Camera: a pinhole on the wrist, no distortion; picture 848 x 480 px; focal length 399.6 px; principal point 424.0 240.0 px. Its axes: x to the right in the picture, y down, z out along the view. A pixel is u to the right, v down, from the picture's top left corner.
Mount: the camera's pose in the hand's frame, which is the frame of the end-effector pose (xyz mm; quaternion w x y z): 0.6 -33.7 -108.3 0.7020 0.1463 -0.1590 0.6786
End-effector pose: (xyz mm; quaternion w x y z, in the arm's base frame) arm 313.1 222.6 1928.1 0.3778 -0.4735 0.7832 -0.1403
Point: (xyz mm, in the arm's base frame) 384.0 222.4 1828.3
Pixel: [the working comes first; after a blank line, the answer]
In the camera's frame: 138.4 -27.2 185.7

722 182
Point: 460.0 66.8 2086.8
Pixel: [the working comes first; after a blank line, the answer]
In the camera's frame: -172.6 -28.8 174.9

30 174
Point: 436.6 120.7 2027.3
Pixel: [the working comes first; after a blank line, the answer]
In the camera's frame: -90.4 -14.2 170.7

212 207
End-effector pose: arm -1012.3 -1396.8 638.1 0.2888 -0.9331 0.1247 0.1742
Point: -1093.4 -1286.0 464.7
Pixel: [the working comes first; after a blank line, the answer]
In the camera's frame: 189.9 18.7 272.9

702 267
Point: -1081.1 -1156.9 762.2
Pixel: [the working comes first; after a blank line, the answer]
In the camera's frame: -111.4 135.1 240.4

239 465
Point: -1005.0 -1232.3 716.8
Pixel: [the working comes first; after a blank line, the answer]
In the camera's frame: -68.2 40.4 188.2

279 326
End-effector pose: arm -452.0 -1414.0 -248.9 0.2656 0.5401 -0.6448 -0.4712
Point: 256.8 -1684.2 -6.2
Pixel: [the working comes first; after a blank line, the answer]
In the camera's frame: -340.0 -14.5 -594.9

behind the camera
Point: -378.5 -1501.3 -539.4
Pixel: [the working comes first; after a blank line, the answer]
In the camera's frame: -171.1 -120.8 230.7

128 31
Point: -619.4 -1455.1 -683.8
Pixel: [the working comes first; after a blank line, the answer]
In the camera's frame: -72.5 -171.2 492.9

365 101
